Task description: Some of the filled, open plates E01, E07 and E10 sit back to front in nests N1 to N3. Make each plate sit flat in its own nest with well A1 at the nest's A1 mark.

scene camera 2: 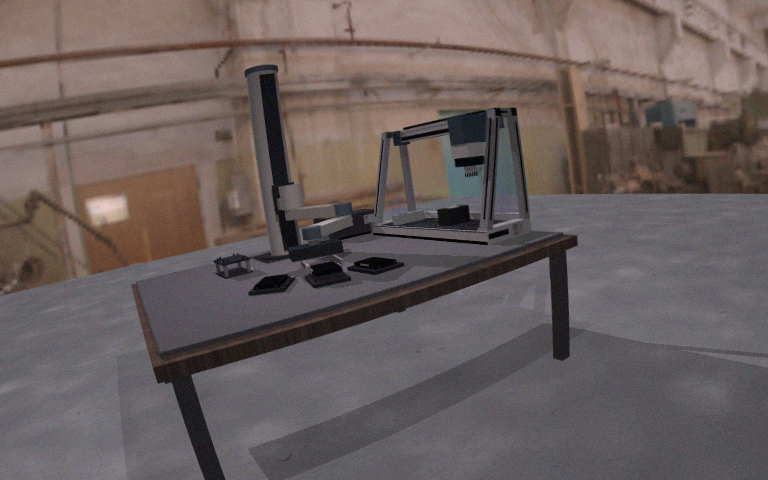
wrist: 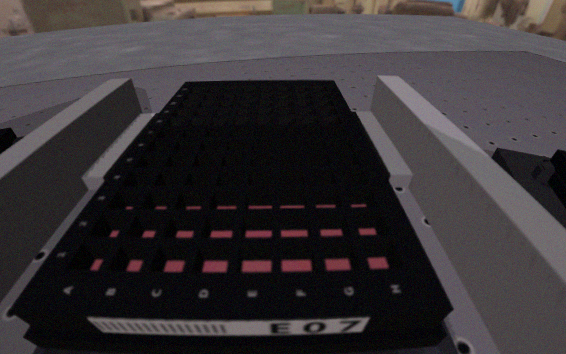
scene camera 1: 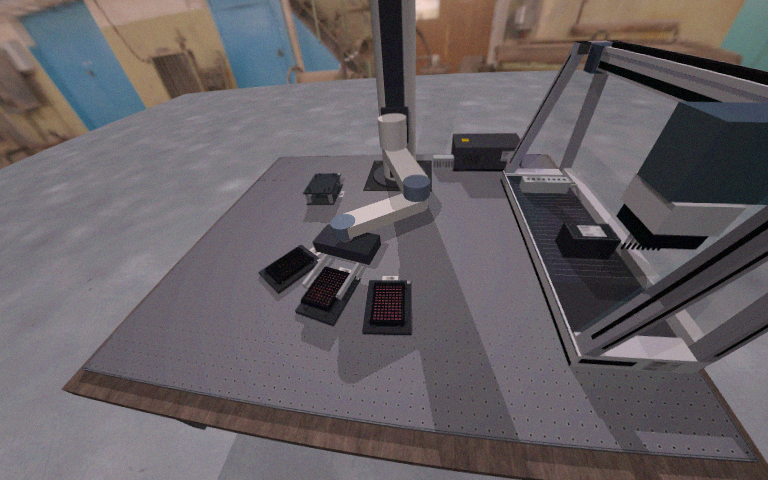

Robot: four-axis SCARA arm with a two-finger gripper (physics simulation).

Note:
In view: the gripper (scene camera 1: pixel 320 291) and a nest N2 (scene camera 1: pixel 313 313).
The gripper also shows in scene camera 2 (scene camera 2: pixel 325 266) and in the wrist view (wrist: pixel 254 98).

